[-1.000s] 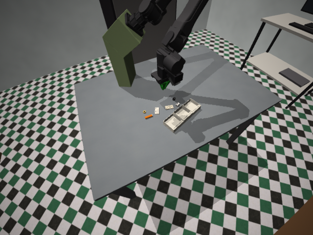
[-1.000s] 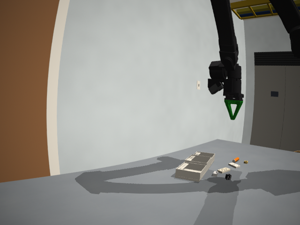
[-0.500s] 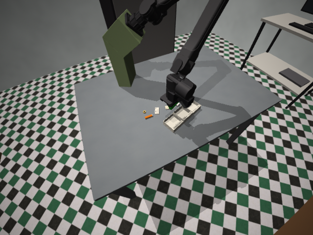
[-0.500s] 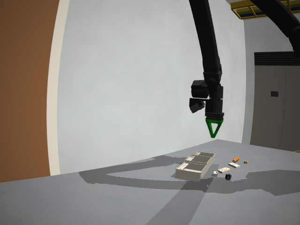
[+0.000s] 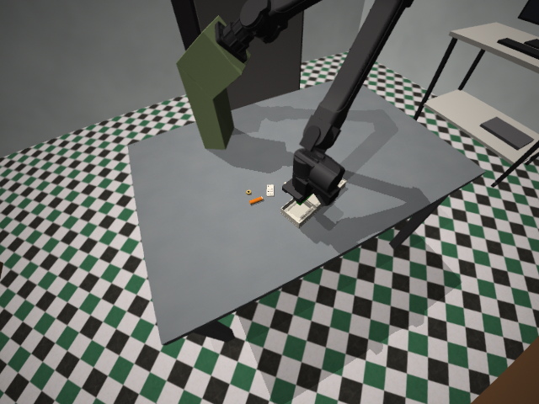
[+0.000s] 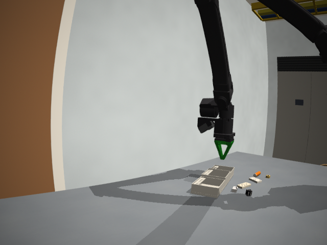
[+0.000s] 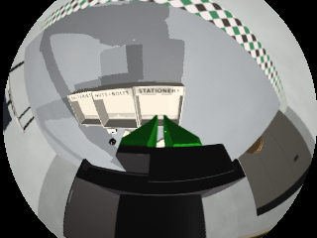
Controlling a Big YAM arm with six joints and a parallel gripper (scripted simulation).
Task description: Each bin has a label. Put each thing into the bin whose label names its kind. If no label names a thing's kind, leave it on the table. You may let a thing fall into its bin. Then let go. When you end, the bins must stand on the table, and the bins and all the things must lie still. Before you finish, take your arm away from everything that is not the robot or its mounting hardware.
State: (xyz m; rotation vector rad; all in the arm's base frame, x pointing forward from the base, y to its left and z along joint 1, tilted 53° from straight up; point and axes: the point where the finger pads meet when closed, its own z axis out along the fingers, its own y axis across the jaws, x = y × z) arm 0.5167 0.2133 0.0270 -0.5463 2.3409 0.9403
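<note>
Now: hand 7 cm to the right of the three joined white bins, 6 cm above it and 5 cm past it. Round my hand: orange battery: 14 cm to the right, 8 cm behind, 7 cm below; then black die: 20 cm behind, 7 cm below, 4 cm to the left; then brass nut: 16 cm to the right, 12 cm behind, 7 cm below.
</note>
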